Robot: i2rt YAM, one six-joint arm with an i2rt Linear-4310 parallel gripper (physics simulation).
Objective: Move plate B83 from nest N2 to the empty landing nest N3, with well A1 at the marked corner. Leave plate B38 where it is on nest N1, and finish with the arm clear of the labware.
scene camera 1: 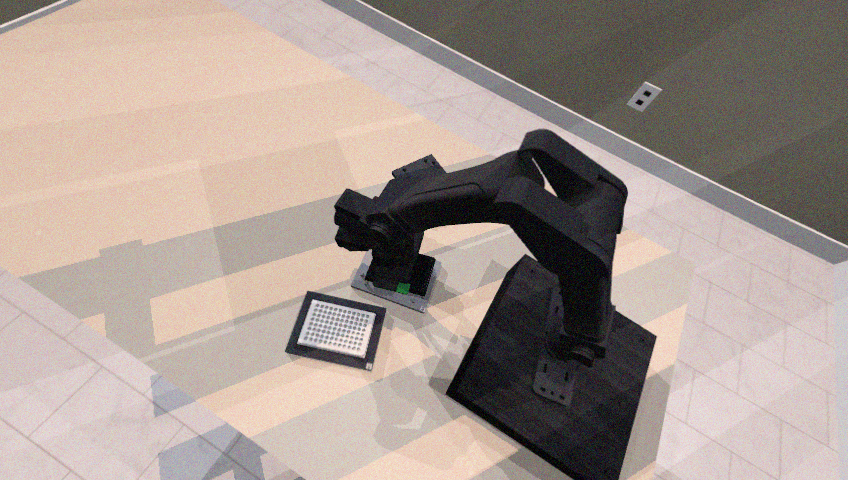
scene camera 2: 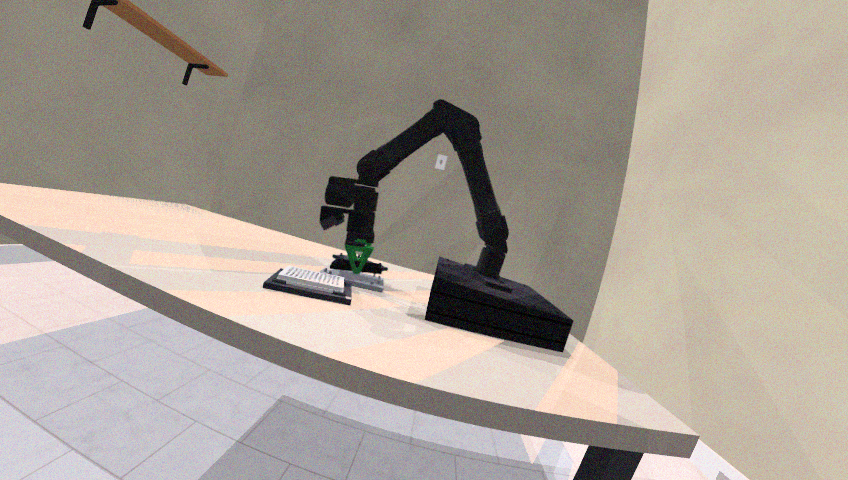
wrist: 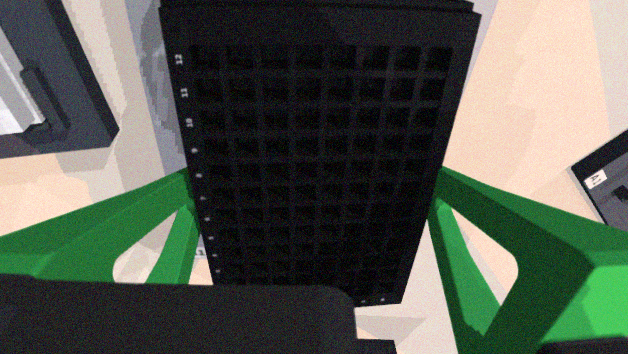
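Note:
Black plate B83 (scene camera 1: 426, 274) (scene camera 2: 341, 266) (wrist: 320, 30) is level between the green fingers of my gripper (scene camera 1: 398, 286) (scene camera 2: 357, 270) (wrist: 314, 177), which is shut on its long sides. It is low over the light grey nest N3 (scene camera 1: 380, 296) (scene camera 2: 373, 285) (wrist: 165, 135), roughly in line with it; whether it touches is unclear. The plate's low-numbered end points toward the nest's partly hidden corner label in the wrist view. White plate B38 (scene camera 1: 336, 327) (scene camera 2: 310, 278) (wrist: 11, 110) sits on dark nest N1 (scene camera 1: 296, 342) (scene camera 2: 339, 297) (wrist: 87, 95). Dark nest N2 (scene camera 1: 416, 166) (scene camera 2: 379, 267) (wrist: 605, 200) lies behind.
The arm's black base block (scene camera 1: 499, 368) (scene camera 2: 493, 321) stands to the right on the table. N1 lies close beside N3 on the front left. A wall shelf (scene camera 2: 160, 35) is high at the back left, and the table's front edge (scene camera 2: 285, 350) crosses the second scene view.

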